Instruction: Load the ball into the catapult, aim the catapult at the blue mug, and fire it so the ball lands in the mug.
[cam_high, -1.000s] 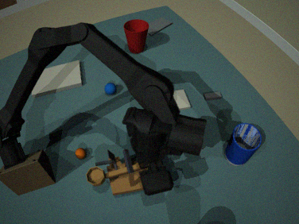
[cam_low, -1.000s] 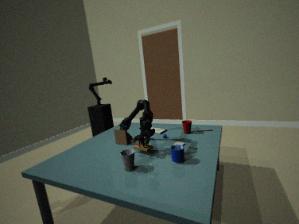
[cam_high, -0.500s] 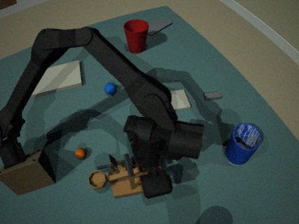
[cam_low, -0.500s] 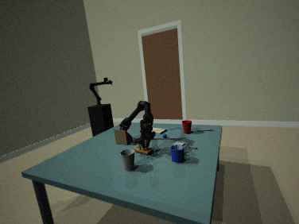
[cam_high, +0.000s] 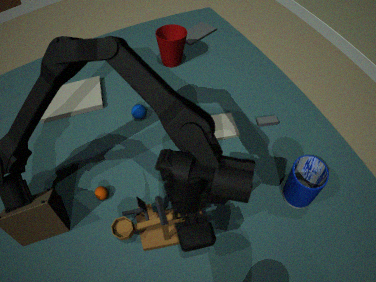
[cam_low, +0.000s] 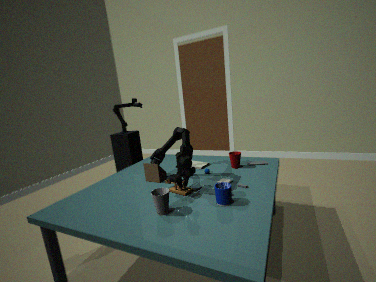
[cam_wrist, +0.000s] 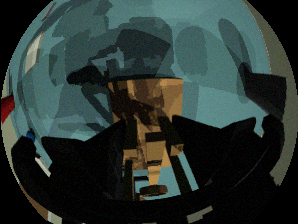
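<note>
Right now the orange ball is 160 mm to the left of my gripper tip, 120 mm behind it and 20 mm below it. From my gripper tip the other things lie so: catapult 60 mm behind, 40 mm to the left, 20 mm above; then blue mug 270 mm ahead, 90 mm to the right; then white tile 230 mm ahead, 180 mm to the left, 30 mm below.
</note>
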